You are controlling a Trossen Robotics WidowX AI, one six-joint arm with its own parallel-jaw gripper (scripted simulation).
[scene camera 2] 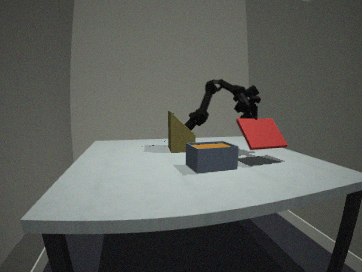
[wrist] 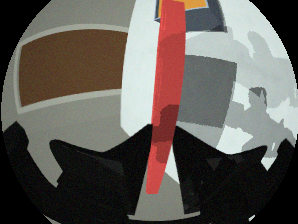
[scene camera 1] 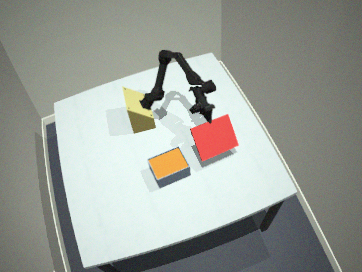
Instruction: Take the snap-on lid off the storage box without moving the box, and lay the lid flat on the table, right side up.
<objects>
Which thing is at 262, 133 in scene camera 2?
A red lid.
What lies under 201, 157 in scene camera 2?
A grey-blue storage box.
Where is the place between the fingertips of my gripper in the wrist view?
At 162, 129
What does my gripper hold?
A red lid.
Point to a red lid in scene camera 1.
At 211, 139
</objects>
